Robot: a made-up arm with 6 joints.
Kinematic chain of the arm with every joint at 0, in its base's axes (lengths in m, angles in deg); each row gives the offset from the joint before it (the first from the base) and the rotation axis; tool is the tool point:
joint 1: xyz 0 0 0.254 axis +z
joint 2: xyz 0 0 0 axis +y
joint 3: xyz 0 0 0.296 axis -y
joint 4: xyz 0 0 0 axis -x
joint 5: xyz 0.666 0 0 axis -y
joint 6: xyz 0 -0.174 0 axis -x
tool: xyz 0 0 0
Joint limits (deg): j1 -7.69..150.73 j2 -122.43..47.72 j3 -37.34..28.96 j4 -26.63..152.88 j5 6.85..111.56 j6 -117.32..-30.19
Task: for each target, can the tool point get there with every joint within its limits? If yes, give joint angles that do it. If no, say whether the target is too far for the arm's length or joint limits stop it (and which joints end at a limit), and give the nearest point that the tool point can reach.
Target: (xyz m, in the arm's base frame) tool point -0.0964 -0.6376 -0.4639
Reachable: no: joint limits stop it (at a limit: joint 1, joint 2, joint 3) | nearest point 0.1789 -0.1827 -0.2168 | short by 0.586 m
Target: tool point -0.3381 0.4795 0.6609
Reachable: yes | joints 122.12 -17.76 -21.70 100.41 77.82 -82.14
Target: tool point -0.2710 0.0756 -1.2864
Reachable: no: too far | nearest point -0.3734 0.1042 -0.2036 | short by 1.088 m
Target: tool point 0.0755 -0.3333 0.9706
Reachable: yes | joints 121.63 -82.66 -1.55 129.45 60.03 -103.27
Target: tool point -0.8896 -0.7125 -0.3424
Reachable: no: too far | nearest point -0.7164 -0.5738 0.2614 | short by 0.643 m
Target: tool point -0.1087 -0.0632 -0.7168
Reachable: no: joint limits stop it (at a limit: joint 1, joint 2, joint 3, joint 4) | nearest point -0.0972 0.2328 -0.2171 | short by 0.581 m
